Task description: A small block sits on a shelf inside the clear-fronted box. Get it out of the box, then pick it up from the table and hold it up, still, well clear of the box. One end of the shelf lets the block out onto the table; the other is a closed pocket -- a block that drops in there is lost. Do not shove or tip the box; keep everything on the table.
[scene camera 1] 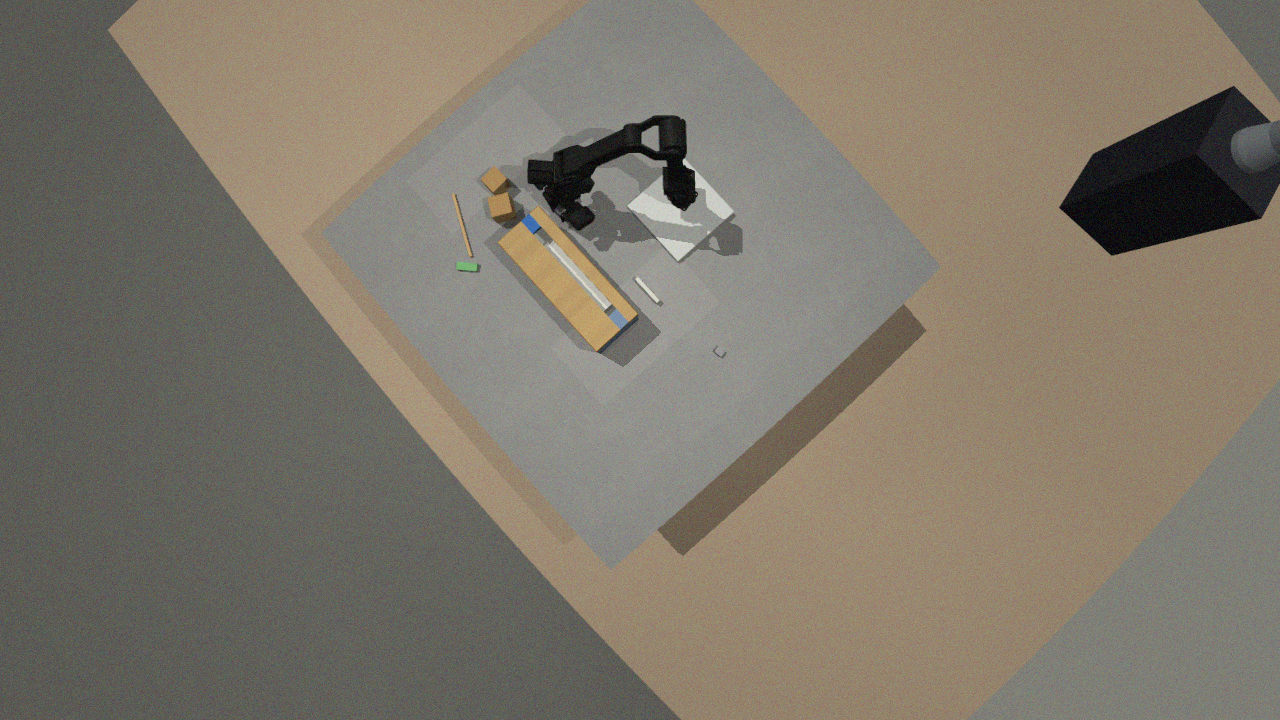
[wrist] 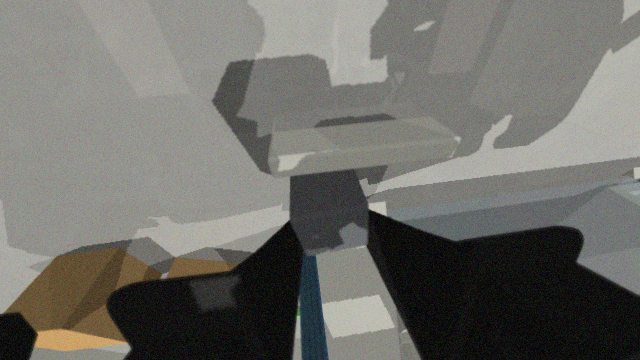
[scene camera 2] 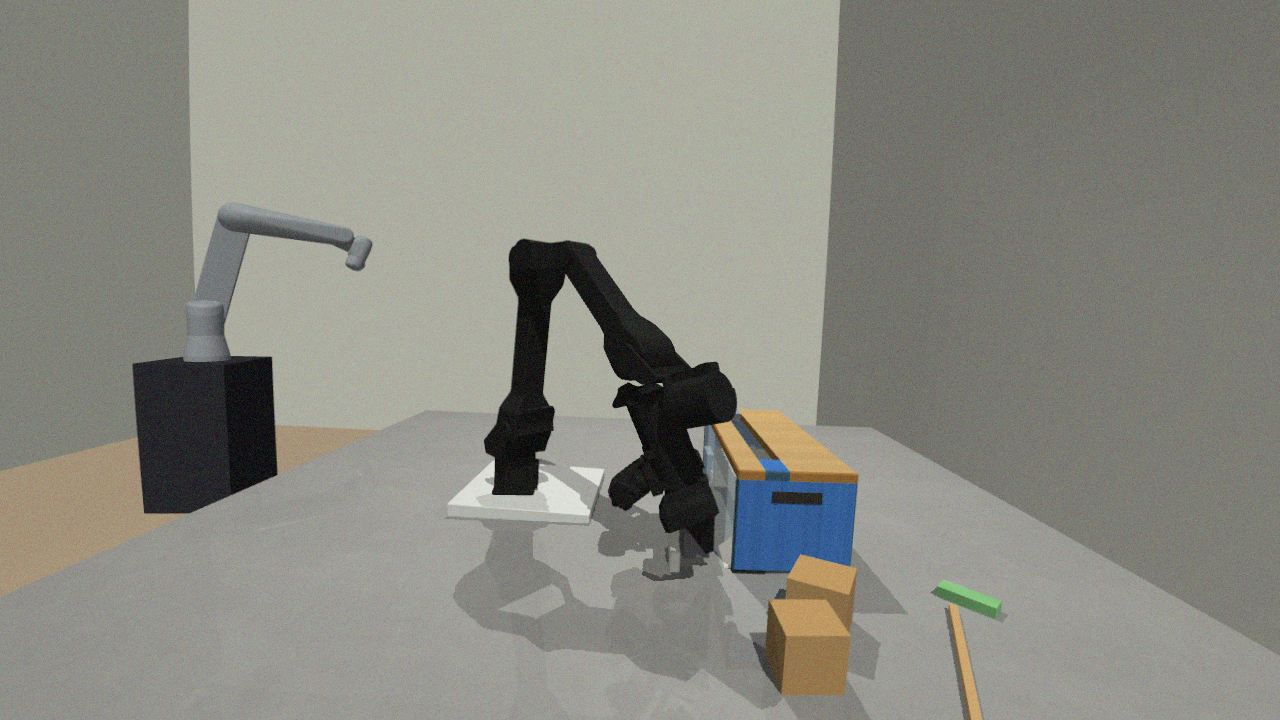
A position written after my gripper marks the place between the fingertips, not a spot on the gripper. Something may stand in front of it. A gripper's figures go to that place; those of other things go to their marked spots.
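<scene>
Lens distances: my gripper [scene camera 1: 559,216], 1440 mm from the lens; a box [scene camera 1: 550,259], 1300 mm from the lens.
</scene>
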